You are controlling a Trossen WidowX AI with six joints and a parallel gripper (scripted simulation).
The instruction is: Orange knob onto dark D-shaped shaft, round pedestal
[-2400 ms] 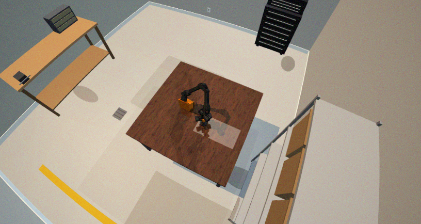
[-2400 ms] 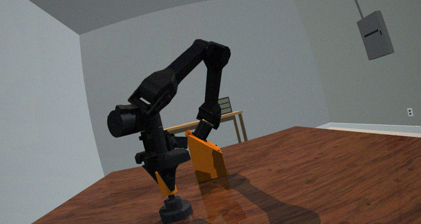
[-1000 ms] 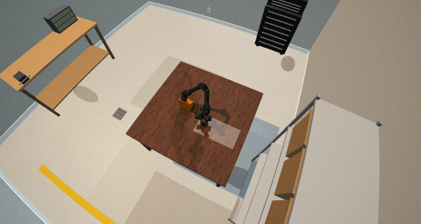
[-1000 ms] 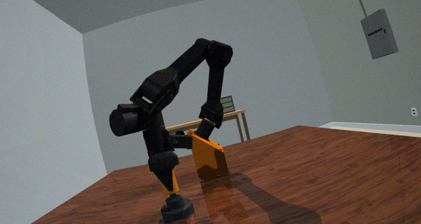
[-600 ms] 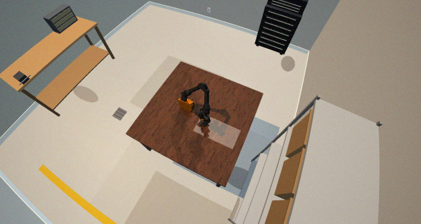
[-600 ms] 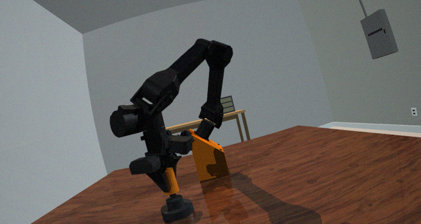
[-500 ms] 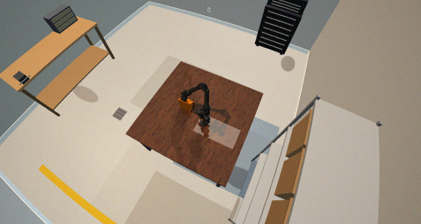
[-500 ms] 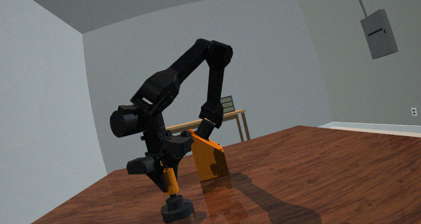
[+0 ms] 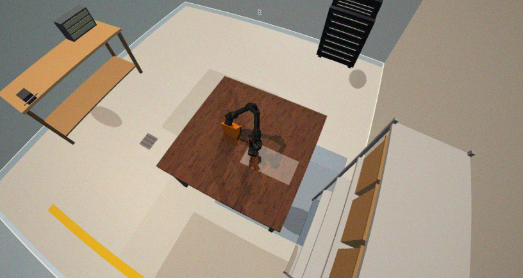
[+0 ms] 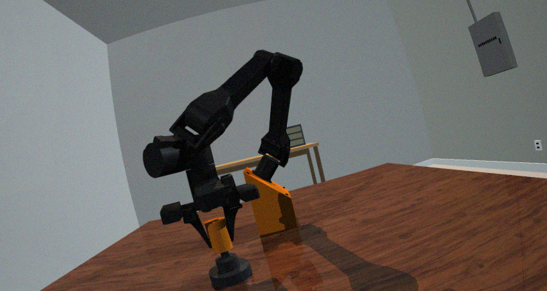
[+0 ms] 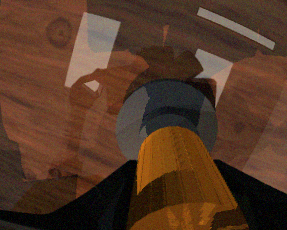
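My gripper tip is now 2 cm below the orange knob. Round my gripper tip: dark pedestal 4 cm below.
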